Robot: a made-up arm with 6 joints.
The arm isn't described. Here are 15 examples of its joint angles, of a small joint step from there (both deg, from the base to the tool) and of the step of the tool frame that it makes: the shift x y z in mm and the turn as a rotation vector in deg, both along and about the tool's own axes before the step.
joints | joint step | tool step
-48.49 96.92 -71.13 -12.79 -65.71 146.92 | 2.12 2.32 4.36 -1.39 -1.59 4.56 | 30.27 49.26 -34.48 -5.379 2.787 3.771
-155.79 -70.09 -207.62 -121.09 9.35 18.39 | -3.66 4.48 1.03 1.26 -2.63 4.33 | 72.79 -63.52 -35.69 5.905 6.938 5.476
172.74 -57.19 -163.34 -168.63 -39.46 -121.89 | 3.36 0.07 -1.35 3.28 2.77 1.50 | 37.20 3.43 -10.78 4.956 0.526 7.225
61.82 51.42 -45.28 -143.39 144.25 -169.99 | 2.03 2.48 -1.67 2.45 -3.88 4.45 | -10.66 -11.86 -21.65 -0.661 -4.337 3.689
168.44 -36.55 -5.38 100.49 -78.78 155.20 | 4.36 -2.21 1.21 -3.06 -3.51 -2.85 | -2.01 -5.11 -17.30 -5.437 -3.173 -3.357
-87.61 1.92 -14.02 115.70 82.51 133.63 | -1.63 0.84 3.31 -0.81 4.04 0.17 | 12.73 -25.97 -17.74 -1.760 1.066 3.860
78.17 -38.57 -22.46 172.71 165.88 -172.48 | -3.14 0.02 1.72 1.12 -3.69 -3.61 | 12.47 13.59 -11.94 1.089 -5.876 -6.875
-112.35 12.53 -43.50 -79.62 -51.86 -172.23 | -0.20 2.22 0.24 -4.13 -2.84 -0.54 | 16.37 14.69 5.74 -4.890 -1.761 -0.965
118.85 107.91 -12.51 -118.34 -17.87 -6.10 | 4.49 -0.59 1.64 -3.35 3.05 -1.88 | -7.44 -23.24 3.48 4.584 -5.874 -3.762
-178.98 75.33 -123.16 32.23 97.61 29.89 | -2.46 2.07 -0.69 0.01 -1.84 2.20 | 34.31 30.78 -3.03 2.501 0.405 4.250
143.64 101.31 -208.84 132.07 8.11 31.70 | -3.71 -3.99 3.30 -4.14 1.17 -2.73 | -14.71 -67.98 10.81 2.253 -0.051 -8.369
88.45 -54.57 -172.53 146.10 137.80 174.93 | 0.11 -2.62 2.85 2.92 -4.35 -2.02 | -16.46 13.34 4.41 -1.637 -4.787 -4.121
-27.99 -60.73 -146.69 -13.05 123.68 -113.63 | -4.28 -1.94 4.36 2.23 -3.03 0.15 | 44.45 17.75 -0.80 0.078 -2.818 -0.981
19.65 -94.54 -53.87 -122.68 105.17 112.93 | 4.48 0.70 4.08 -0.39 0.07 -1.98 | -50.53 5.49 -15.00 3.353 -4.062 -5.411
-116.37 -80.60 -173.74 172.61 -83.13 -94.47 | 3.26 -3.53 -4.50 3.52 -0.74 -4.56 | 56.62 7.34 -84.47 7.322 -2.854 -0.138
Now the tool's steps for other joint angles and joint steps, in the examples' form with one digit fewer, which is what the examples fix.
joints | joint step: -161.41 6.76 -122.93 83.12 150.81 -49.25 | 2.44 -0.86 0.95 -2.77 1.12 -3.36
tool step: 11.8 7.1 17.4 1.93 -2.87 -1.98
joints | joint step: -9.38 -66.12 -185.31 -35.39 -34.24 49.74 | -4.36 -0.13 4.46 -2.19 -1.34 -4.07
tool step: -60.8 -55.3 7.3 4.88 -4.94 -3.78
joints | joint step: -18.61 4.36 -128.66 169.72 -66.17 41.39 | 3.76 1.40 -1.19 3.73 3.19 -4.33
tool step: 19.8 34.2 8.0 -7.30 1.52 -4.62
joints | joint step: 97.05 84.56 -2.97 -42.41 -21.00 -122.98 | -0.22 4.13 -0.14 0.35 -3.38 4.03
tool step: 9.3 -4.2 12.0 -1.77 1.83 5.47
